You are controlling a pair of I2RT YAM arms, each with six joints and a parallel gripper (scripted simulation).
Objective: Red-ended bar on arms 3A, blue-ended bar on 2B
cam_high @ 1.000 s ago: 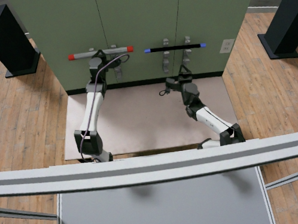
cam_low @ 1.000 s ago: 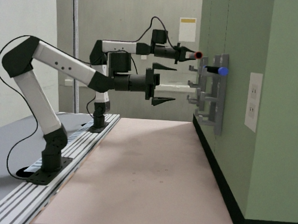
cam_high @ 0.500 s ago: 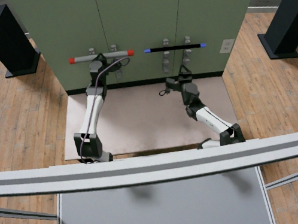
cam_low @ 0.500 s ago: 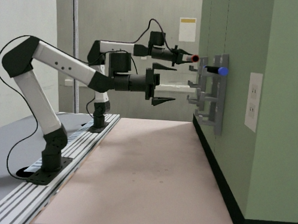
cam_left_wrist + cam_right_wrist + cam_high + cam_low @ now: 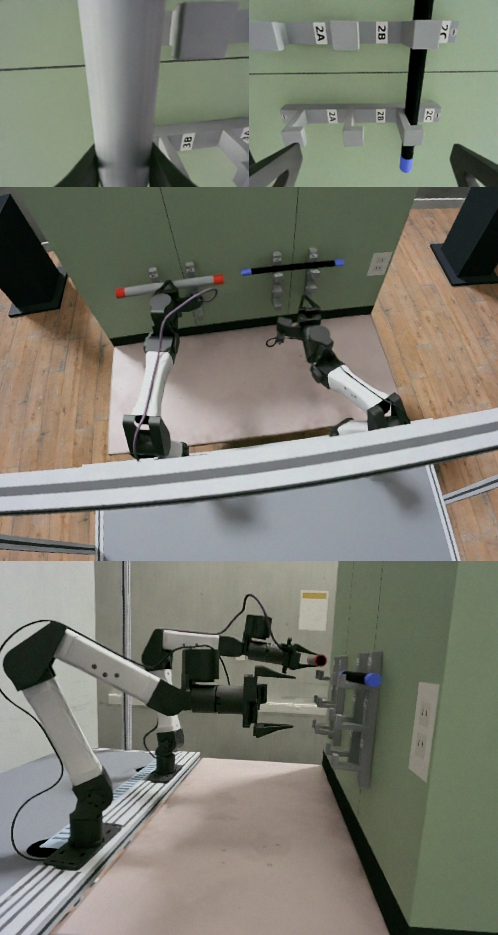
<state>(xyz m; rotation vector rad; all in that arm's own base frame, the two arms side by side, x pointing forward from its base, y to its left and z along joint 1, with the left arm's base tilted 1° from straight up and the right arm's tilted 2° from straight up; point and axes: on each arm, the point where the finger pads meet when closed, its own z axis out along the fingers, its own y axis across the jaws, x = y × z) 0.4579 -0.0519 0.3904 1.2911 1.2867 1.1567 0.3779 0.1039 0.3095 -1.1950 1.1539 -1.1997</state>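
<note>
Now: right hand 130 mm short of the blue-ended black bar, 10 mm to the right of it and 50 mm below it. Also, from my right hand: green wall (270 mm ahead, 190 mm to the left, 150 mm above); red-ended grey bar (70 mm ahead, 410 mm to the left, 90 mm above); outlet plate (160 mm ahead, 310 mm to the right).
</note>
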